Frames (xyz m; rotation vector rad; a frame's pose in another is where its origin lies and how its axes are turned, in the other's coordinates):
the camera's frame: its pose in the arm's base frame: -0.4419 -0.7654 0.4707 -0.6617 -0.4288 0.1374
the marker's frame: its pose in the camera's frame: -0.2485 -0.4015 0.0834 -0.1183 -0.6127 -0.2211
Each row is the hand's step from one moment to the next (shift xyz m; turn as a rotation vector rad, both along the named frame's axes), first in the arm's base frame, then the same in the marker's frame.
Working: the arm's base frame: its pose in the marker's frame: 0.2234 1.4313 -0.2927 0.6772 1.1023 -0.1032

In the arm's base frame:
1: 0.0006 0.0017 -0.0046 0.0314 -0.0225 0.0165
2: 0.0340 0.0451 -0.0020 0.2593 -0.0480 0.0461
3: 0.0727 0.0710 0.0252 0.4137 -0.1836 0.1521
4: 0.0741 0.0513 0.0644 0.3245 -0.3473 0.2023
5: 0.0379 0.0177 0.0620 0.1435 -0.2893 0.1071
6: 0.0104 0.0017 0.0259 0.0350 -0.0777 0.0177
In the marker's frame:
1: -0.0027 0.0040 -0.0010 0.0187 -0.0193 -0.0323
2: 0.0324 0.0454 -0.0089 0.1386 0.0004 -0.2290
3: 0.0823 0.0606 -0.0226 0.2401 -0.1279 -0.3924
4: 0.1060 0.0236 -0.0219 0.1724 -0.3081 -0.3771
5: 0.0737 -0.0107 -0.0071 0.0358 -0.2541 -0.2234
6: 0.0260 -0.0104 -0.0009 -0.0008 -0.0630 -0.0600

